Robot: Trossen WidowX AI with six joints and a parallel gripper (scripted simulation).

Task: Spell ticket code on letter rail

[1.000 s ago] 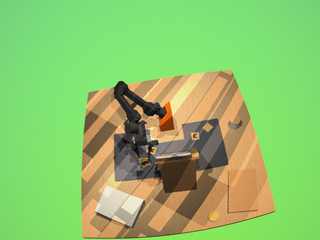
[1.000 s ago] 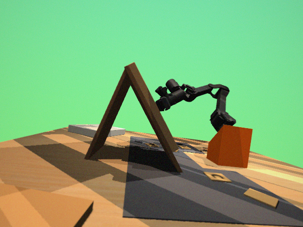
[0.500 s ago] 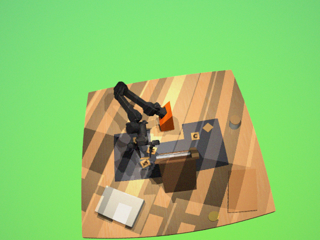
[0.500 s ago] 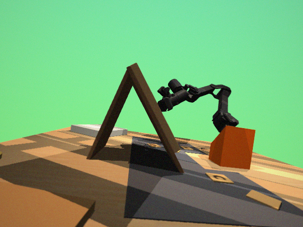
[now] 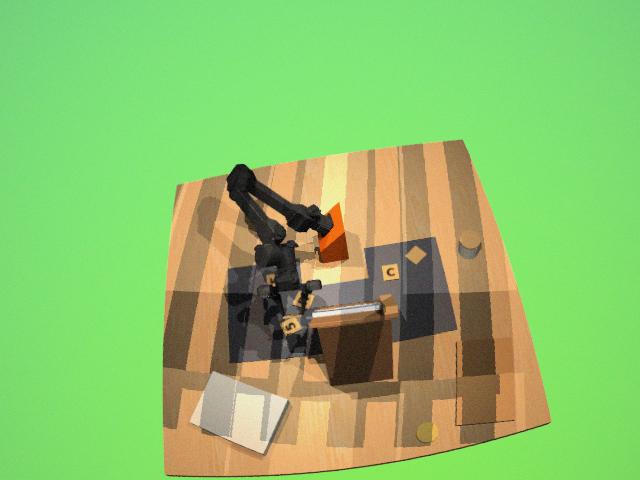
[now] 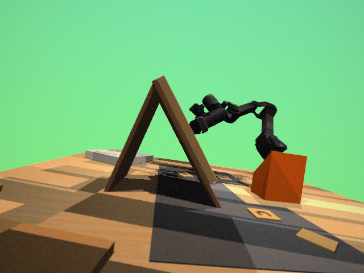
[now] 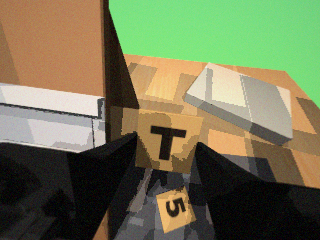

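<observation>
Now: the white ticket 19 cm to the left of my gripper tip, 8 cm below it and 2 cm behind it. The rest, counted from my gripper tip: dark mat 17 cm below, 15 cm to the left, 14 cm behind; then flat tan slab 53 cm to the left, 35 cm ahead, 16 cm below.
</observation>
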